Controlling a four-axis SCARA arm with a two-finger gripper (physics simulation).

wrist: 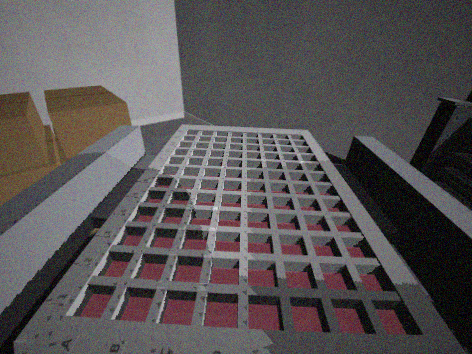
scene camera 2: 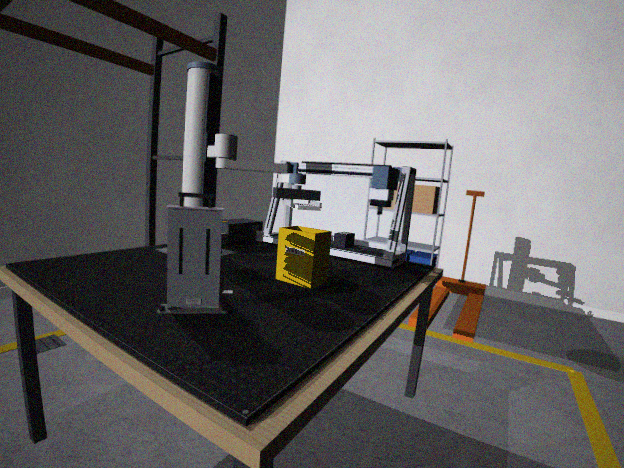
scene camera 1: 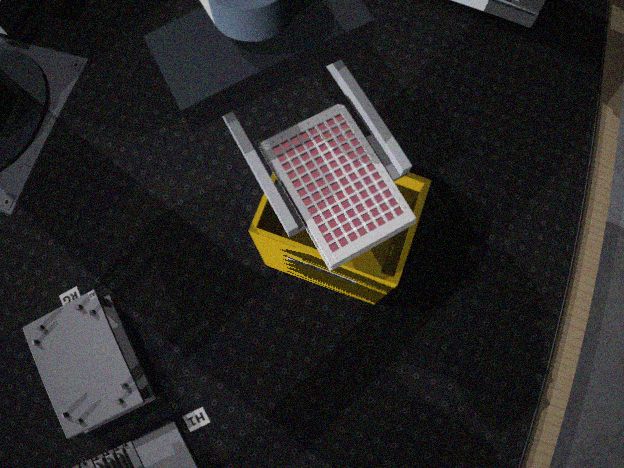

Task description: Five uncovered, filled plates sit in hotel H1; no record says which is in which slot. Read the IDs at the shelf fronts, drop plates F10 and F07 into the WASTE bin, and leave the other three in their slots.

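Frame: origin at the arm's base, x ahead, y left, z up, level; metres.
Where they show: gripper, fingertip midpoint: (wrist: 244,150) (scene camera 2: 306,204) (scene camera 1: 351,201).
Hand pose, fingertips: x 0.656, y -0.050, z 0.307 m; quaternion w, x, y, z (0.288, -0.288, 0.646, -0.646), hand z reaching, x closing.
Each offset is from my fingertips to the top centre of the thing. "spot": to the spot under its first point.
My gripper (scene camera 1: 316,146) (scene camera 2: 297,195) (wrist: 244,150) is shut on an uncovered plate {0.017 m back, 0.015 m left, 0.002 m down} (scene camera 1: 347,193) (scene camera 2: 308,206) (wrist: 243,210), white with red-filled wells. The plate is level between the two long fingers; its ID does not show. In scene view 2 it hangs above the yellow WASTE bin {0.010 m back, 0.024 m left, 0.094 m down} (scene camera 1: 272,254) (scene camera 2: 320,261), with a gap over the rim. In scene view 1 it covers part of the bin's opening. Hotel H1 (scene camera 1: 163,445) (scene camera 2: 194,261) shows at the bottom left of scene view 1 and as a grey tower in scene view 2; its shelf fronts and plates are hidden.
A low grey stand (scene camera 1: 83,367) with an RG tag {0.350 m back, 0.178 m right, 0.294 m down} (scene camera 1: 70,296) is beside the hotel. The H1 tag {0.109 m back, 0.268 m right, 0.294 m down} (scene camera 1: 196,419) (scene camera 2: 227,291) lies on the mat. A gantry machine {spot: 0.105 m ahead, 0.515 m left, 0.140 m up} (scene camera 2: 384,177) stands beyond the bin. The table's wooden edge (scene camera 1: 572,307) runs along the right.
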